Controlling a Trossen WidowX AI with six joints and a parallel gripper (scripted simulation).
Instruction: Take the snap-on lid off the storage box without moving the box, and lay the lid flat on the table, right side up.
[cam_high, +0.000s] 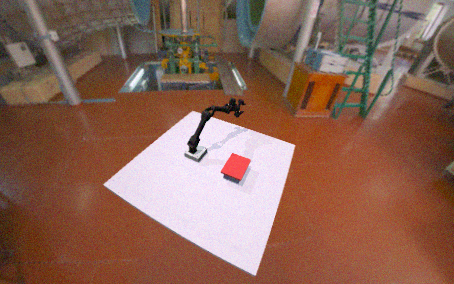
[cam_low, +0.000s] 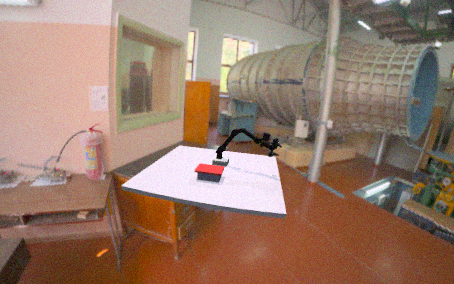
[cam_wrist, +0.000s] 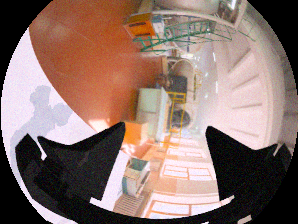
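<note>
Now: gripper tip 60 cm to the left of the red lid, 25 cm short of it and 18 cm above it. From my gripper tip the other things lie so: storage box 60 cm to the right, 25 cm ahead, 22 cm below.
</note>
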